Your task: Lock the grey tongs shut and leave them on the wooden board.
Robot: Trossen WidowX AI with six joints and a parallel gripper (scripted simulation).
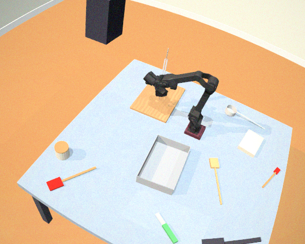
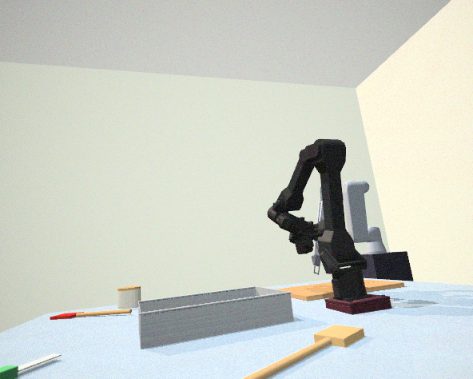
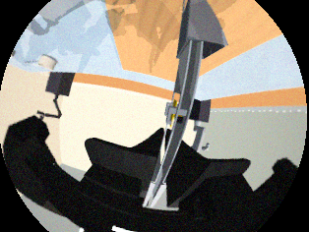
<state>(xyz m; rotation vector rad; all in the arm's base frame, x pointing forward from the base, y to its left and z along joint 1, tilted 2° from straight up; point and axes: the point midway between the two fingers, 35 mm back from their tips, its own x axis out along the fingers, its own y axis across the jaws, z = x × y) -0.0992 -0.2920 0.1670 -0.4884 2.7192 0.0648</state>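
Right now the wooden board is 170 mm below my gripper tip. Also, from my gripper tip: wood-lidded jar 710 mm ahead, 210 mm to the right, 140 mm below; then cream block 660 mm to the left, 160 mm below; then grey roasting tin 460 mm ahead, 280 mm to the left, 150 mm below.
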